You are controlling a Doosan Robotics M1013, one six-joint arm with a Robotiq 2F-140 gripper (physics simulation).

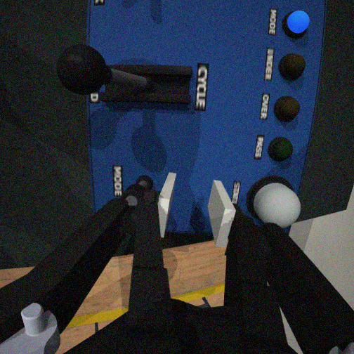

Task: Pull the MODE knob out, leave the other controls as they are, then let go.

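Observation:
The dark round MODE knob (144, 182) shows beside the lower MODE label (117, 181) on the blue panel, partly hidden behind the left finger. How far it stands out from the panel cannot be told. My gripper (192, 190) is partly open, with nothing between its two pale pads. The pads are in front of the lower part of the panel, to the right of the knob, between it and the white round button. The MODE lamp (298, 22) at the top right is lit bright blue.
The CYCLE lever's black ball (81, 69) stands out at the upper left. The UNDER lamp (292, 66), OVER lamp (287, 108) and PASS lamp (281, 149) are dark. The white round button (276, 205) is right of my gripper. A wooden surface with a yellow stripe (202, 292) lies below the panel.

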